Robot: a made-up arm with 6 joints.
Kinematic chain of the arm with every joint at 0, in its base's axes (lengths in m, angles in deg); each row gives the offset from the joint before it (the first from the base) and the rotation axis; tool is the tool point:
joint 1: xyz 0 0 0.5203 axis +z
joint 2: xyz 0.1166 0 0 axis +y
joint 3: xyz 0 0 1.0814 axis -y
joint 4: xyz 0 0 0.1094 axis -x
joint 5: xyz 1.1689 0 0 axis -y
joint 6: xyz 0.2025 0 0 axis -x
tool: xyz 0 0 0
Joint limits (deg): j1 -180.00..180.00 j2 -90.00..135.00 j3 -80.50..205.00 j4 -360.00..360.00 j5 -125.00..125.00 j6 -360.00..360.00
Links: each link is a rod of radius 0.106 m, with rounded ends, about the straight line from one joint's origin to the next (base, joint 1, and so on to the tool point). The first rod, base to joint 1, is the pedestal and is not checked.
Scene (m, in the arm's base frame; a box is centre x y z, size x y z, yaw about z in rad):
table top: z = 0
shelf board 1: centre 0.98 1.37 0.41 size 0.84 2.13 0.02 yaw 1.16
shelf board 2: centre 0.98 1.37 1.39 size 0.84 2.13 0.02 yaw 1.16
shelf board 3: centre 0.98 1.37 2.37 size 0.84 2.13 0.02 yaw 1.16
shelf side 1: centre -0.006 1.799 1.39 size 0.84 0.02 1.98 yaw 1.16
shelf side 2: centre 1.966 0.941 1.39 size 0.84 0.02 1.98 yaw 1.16
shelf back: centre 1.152 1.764 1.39 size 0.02 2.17 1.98 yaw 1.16
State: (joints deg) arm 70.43 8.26 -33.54 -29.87 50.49 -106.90
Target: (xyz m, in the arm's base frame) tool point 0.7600 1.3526 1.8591
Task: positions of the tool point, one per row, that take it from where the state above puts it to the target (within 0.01 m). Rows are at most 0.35 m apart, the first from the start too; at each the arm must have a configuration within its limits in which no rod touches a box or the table.
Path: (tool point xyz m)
1: 0.4470 1.0862 0.9338
2: 0.3609 0.8768 0.9081
3: 0.4435 0.9267 1.2125
4: 0.4976 0.8893 1.5373
5: 0.5058 0.7689 1.8591
6: 0.5910 0.9562 1.8975
7: 0.6769 1.1530 1.8976
8: 0.7599 1.3526 1.8591

